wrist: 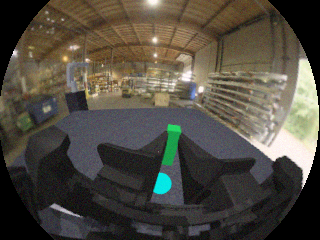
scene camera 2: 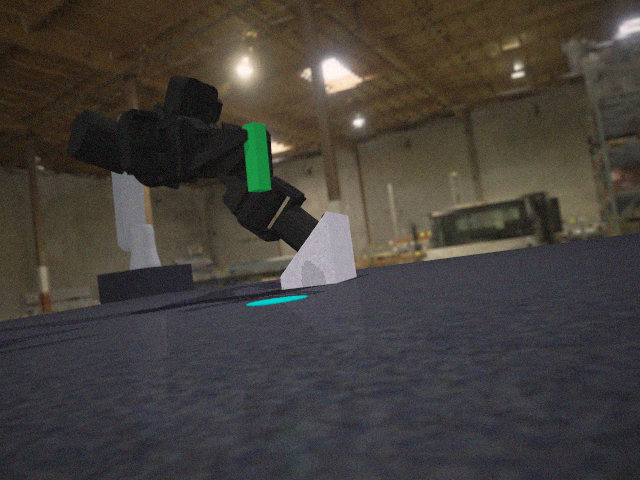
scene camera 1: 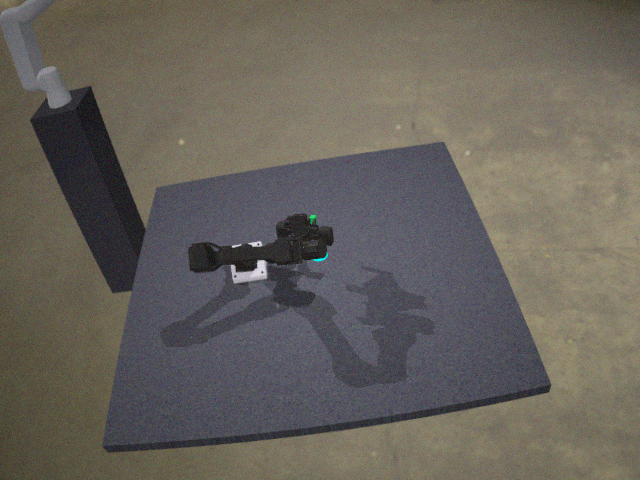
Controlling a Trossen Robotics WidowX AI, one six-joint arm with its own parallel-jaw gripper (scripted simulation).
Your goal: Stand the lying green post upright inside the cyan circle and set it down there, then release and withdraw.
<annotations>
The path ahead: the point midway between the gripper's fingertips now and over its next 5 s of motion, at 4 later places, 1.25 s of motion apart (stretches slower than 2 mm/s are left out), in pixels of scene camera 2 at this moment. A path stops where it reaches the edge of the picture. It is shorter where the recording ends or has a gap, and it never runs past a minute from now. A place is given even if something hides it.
The gripper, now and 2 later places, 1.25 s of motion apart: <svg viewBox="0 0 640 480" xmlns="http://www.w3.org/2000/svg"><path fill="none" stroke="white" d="M254 135L261 212L262 171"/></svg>
</annotations>
